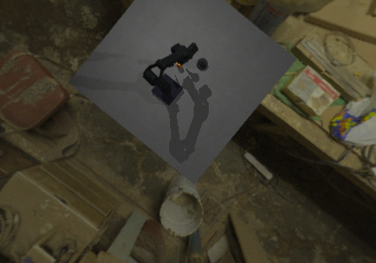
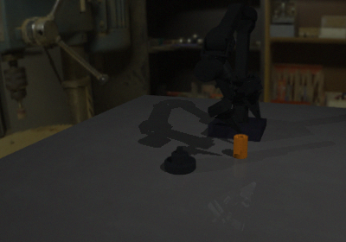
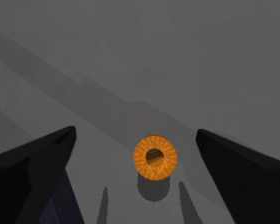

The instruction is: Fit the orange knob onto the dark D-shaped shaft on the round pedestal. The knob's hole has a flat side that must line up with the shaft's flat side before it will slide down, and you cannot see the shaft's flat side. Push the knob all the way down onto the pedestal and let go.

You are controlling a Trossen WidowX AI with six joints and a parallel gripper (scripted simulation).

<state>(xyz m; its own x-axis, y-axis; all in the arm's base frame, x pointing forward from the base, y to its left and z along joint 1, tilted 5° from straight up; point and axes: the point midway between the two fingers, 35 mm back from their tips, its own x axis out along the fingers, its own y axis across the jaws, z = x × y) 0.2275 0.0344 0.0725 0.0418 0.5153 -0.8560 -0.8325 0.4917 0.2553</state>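
My gripper tip is now 30 mm to the left of the orange knob and 60 mm above it. Round my gripper tip: dark round pedestal (110 mm ahead, 170 mm to the right, 60 mm below).
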